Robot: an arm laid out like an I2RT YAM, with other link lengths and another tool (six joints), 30 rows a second.
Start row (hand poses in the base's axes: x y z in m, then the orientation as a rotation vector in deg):
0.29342 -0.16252 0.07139 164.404 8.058 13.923
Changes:
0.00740 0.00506 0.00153 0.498 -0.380 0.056
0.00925 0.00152 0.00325 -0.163 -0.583 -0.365
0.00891 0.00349 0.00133 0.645 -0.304 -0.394
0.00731 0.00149 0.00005 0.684 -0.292 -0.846
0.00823 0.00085 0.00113 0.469 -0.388 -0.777
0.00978 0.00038 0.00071 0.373 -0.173 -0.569
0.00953 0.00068 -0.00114 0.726 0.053 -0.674
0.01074 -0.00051 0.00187 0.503 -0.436 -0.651
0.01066 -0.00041 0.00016 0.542 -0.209 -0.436
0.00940 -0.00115 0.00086 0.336 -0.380 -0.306
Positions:
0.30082 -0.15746 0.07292 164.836 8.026 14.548
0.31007 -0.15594 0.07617 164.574 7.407 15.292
0.31898 -0.15245 0.07750 165.156 6.718 15.743
0.32629 -0.15096 0.07755 165.763 5.368 16.100
0.33452 -0.15011 0.07868 166.133 4.120 16.582
0.34430 -0.14973 0.07939 166.445 3.217 16.778
0.35383 -0.14905 0.07825 167.133 2.147 16.666
0.36457 -0.14956 0.08012 167.517 1.059 17.248
0.37523 -0.14997 0.08028 167.986 0.310 17.537
0.38463 -0.15112 0.08114 168.232 -0.245 18.079

